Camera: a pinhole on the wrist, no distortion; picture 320 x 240 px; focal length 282.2 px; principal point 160.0 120.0 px. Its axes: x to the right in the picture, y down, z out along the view. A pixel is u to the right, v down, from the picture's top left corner.
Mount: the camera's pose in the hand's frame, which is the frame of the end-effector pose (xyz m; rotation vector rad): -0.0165 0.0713 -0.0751 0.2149 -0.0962 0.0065
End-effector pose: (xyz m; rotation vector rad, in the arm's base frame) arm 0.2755 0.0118 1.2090 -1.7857 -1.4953 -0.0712
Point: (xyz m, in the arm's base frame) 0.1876 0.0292 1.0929
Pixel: 116 69
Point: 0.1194 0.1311 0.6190
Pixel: 79 232
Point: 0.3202 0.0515 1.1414
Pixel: 255 188
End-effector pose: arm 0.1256 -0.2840 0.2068 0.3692 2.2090 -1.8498
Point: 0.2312 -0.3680 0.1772
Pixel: 62 144
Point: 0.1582 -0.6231 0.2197
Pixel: 165 94
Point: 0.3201 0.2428 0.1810
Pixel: behind the camera
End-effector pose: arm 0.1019 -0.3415 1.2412 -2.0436 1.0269 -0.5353
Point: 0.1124 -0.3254 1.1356
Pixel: 201 183
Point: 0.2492 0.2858 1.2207
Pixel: outside the picture
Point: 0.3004 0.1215 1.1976
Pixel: 51 9
